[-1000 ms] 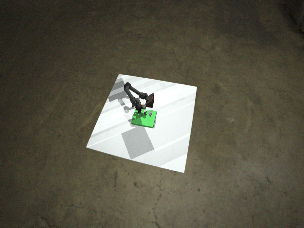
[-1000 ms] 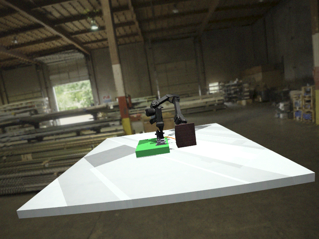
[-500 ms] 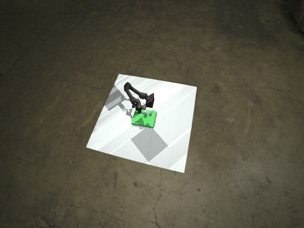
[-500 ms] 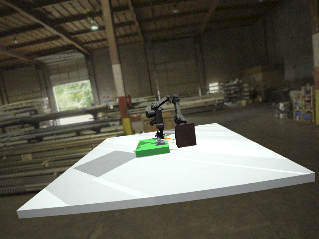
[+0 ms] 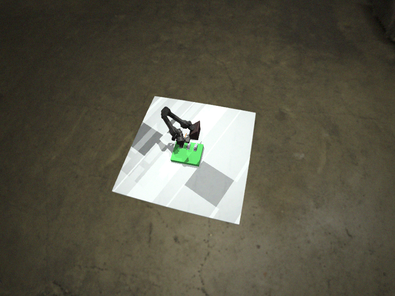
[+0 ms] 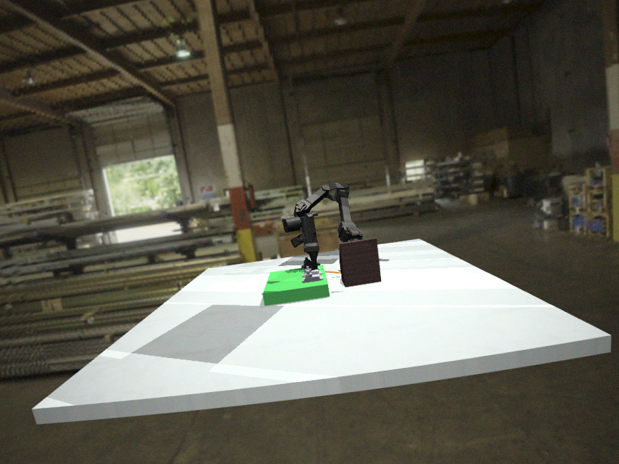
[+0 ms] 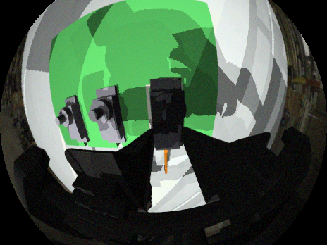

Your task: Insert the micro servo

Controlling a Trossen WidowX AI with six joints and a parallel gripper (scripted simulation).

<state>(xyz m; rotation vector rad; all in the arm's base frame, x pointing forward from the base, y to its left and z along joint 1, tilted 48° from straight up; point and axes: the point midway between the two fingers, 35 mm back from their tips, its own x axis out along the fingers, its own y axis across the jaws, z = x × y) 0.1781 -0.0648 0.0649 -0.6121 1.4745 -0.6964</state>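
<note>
Right now the green deck is 12 cm ahead of my gripper tip, 7 cm to the left of it and 5 cm below it.
</note>
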